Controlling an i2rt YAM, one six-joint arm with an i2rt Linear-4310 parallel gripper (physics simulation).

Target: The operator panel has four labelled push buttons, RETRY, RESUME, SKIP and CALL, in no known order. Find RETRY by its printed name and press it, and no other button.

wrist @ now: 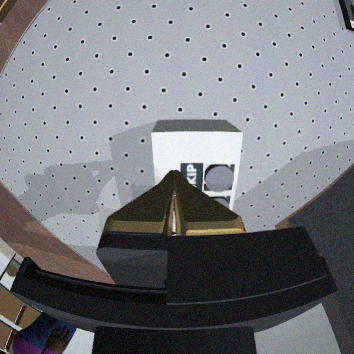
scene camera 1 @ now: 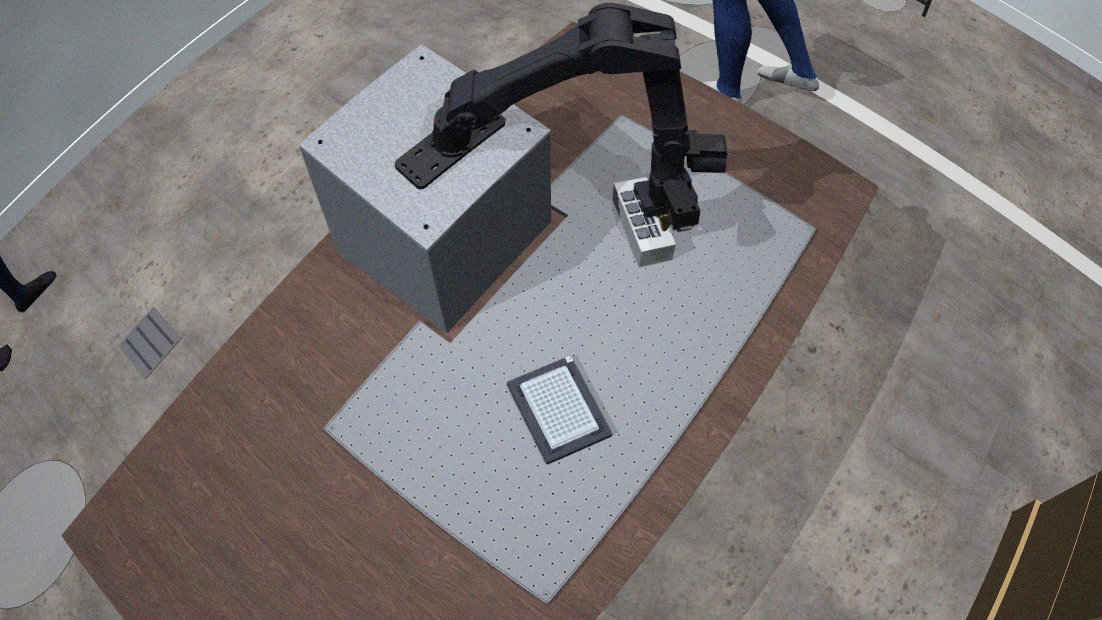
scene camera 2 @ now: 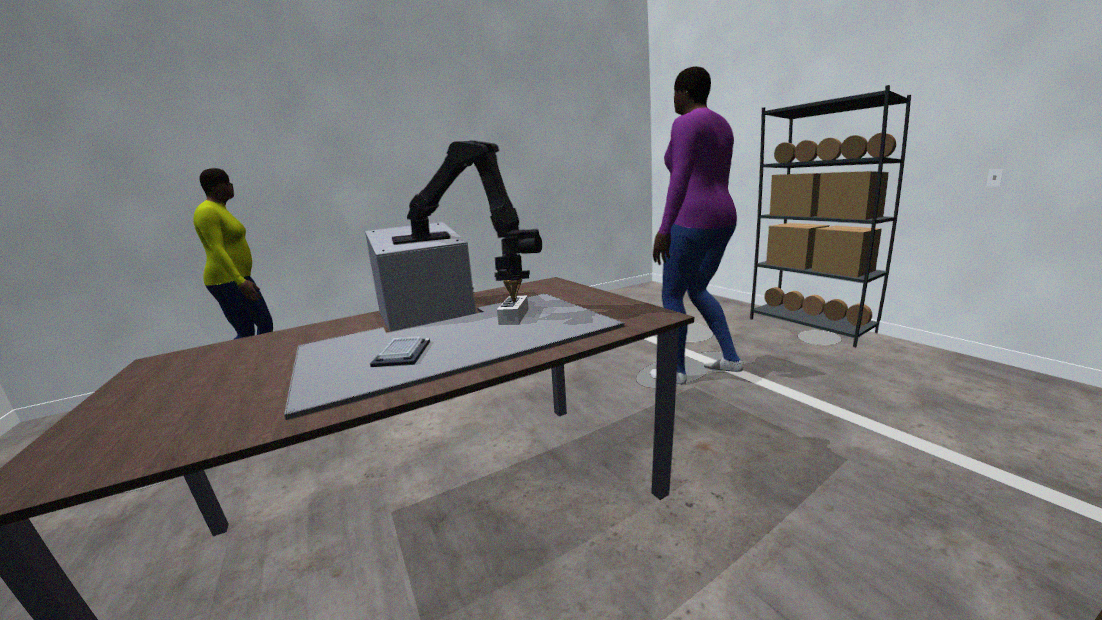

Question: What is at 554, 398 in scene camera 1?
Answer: A white well plate.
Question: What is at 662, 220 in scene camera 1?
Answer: My gripper.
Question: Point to a white operator panel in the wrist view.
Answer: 189, 145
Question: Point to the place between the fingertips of my gripper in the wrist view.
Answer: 173, 177
